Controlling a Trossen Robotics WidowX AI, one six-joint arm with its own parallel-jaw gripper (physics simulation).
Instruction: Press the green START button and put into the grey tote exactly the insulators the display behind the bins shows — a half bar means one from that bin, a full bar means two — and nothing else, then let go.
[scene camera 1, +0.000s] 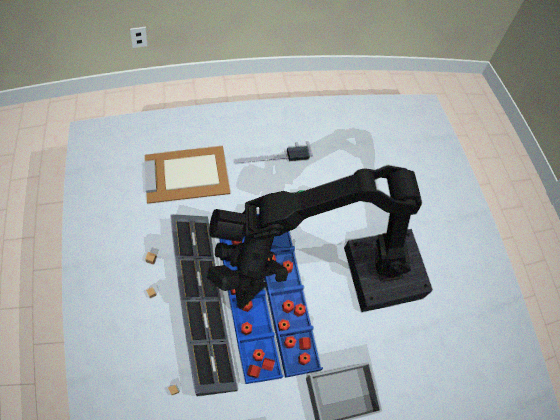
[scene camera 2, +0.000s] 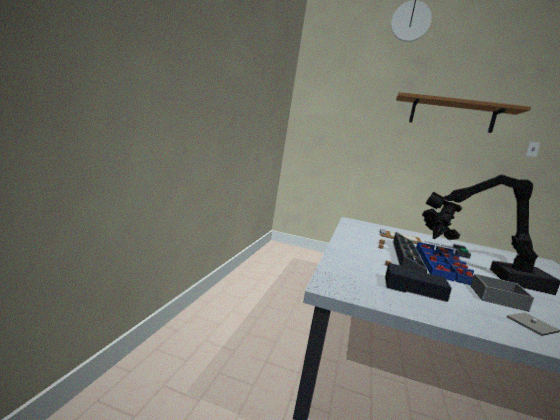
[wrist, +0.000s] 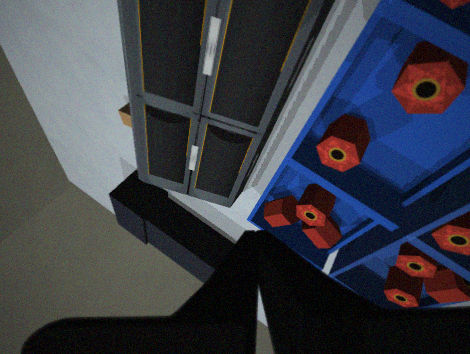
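My gripper (scene camera 1: 244, 301) (scene camera 2: 438, 227) (wrist: 255, 241) is shut and empty. It hangs over the left column of the blue bins (scene camera 1: 257, 312) (scene camera 2: 437, 267) (wrist: 374, 105), near their middle. Red insulators lie in the bins, some hexagonal (scene camera 1: 287, 306) (wrist: 339, 147) and some square (scene camera 1: 305, 342) (wrist: 279, 211). The grey display panel (scene camera 1: 177, 267) (scene camera 2: 405, 252) (wrist: 129, 88) lies left of the bins; its cells look dark. The grey tote (scene camera 1: 340, 369) (scene camera 2: 482, 285) stands empty at the near right. The green START button (scene camera 2: 462, 250) is almost hidden under my arm in the overhead view.
A brown clipboard (scene camera 1: 191, 192) and a caliper-like tool (scene camera 1: 298, 152) lie at the back. Small tan cubes (scene camera 1: 150, 257) (scene camera 1: 151, 292) (scene camera 1: 172, 389) sit left of the display. A black box (scene camera 2: 417, 281) (wrist: 146, 207) stands at the table's edge. My base (scene camera 1: 403, 287) is on the right.
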